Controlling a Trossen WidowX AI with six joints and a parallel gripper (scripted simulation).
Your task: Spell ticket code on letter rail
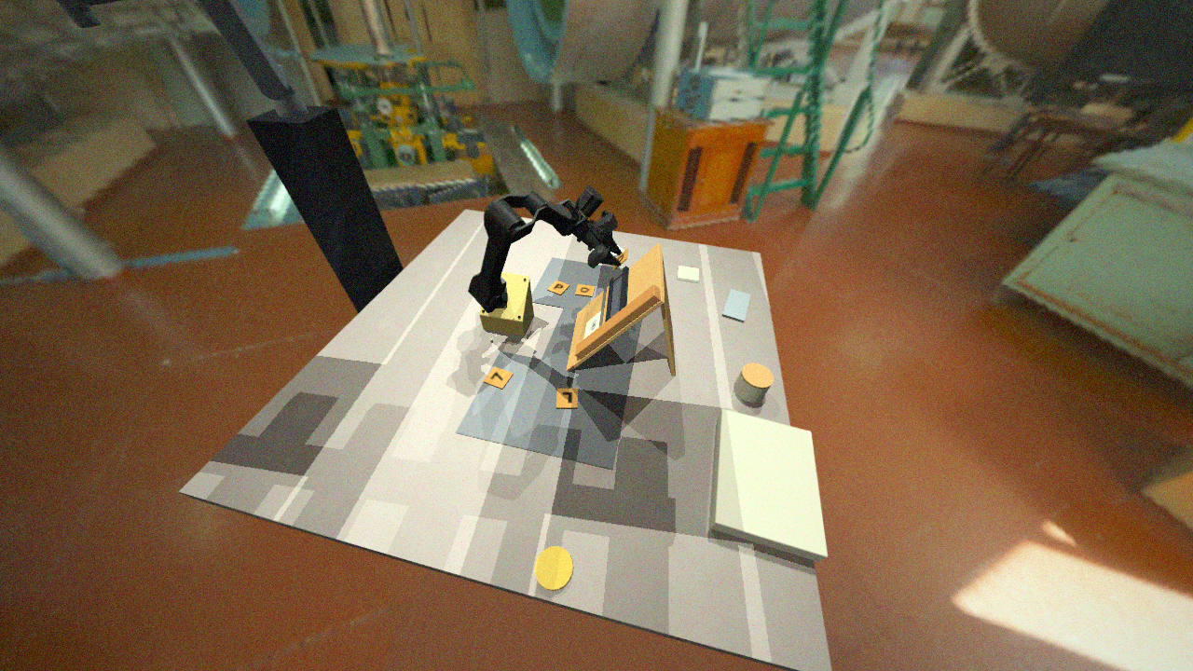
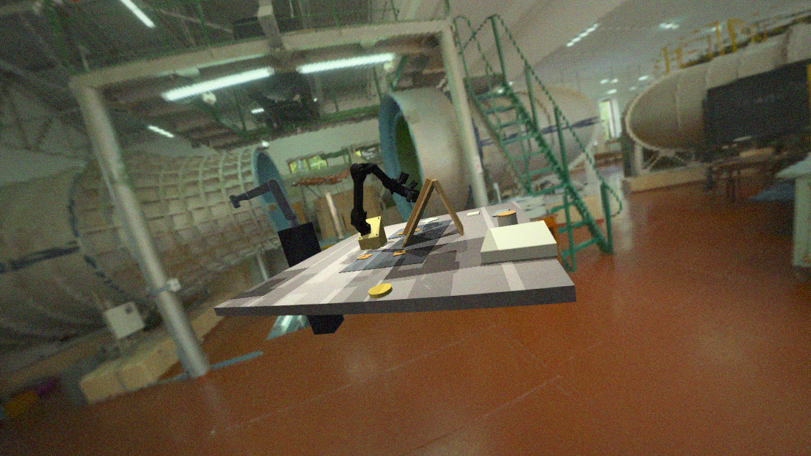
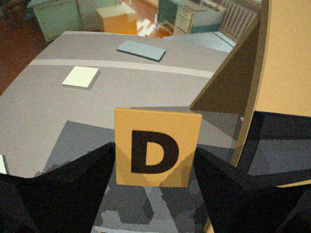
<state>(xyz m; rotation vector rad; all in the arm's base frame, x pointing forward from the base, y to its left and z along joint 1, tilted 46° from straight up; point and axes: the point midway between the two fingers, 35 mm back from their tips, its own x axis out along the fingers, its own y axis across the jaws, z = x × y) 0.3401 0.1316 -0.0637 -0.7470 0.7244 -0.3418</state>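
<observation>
Now: the white ticket 6 cm behind my gripper tip, 21 cm to the right of it and 9 cm below it. Also, from my gripper tip: mat (16 cm behind, 17 cm to the right, 17 cm below); then cream block (35 cm ahead, 58 cm to the right, 15 cm below); then yellow disc (9 cm behind, 78 cm to the right, 16 cm below).
</observation>
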